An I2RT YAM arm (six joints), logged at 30 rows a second.
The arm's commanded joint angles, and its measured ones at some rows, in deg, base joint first. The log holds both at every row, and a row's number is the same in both.
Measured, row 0: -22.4 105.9 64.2 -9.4 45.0 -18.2
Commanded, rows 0 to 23: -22.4 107.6 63.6 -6.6 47.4 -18.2; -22.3 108.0 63.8 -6.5 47.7 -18.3; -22.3 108.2 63.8 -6.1 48.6 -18.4; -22.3 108.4 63.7 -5.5 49.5 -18.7; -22.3 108.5 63.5 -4.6 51.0 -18.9; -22.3 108.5 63.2 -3.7 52.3 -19.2; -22.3 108.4 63.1 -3.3 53.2 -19.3; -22.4 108.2 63.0 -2.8 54.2 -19.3; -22.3 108.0 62.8 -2.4 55.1 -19.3; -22.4 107.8 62.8 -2.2 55.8 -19.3; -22.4 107.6 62.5 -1.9 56.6 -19.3; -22.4 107.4 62.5 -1.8 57.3 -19.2; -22.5 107.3 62.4 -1.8 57.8 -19.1; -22.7 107.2 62.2 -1.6 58.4 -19.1; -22.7 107.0 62.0 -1.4 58.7 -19.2; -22.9 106.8 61.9 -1.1 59.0 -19.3; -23.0 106.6 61.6 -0.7 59.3 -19.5; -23.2 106.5 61.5 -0.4 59.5 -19.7; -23.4 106.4 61.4 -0.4 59.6 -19.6; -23.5 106.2 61.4 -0.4 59.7 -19.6; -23.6 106.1 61.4 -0.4 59.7 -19.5; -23.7 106.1 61.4 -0.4 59.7 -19.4; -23.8 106.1 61.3 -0.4 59.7 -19.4; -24.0 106.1 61.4 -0.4 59.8 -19.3
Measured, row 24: -23.5 108.1 61.8 -2.1 58.2 -19.9
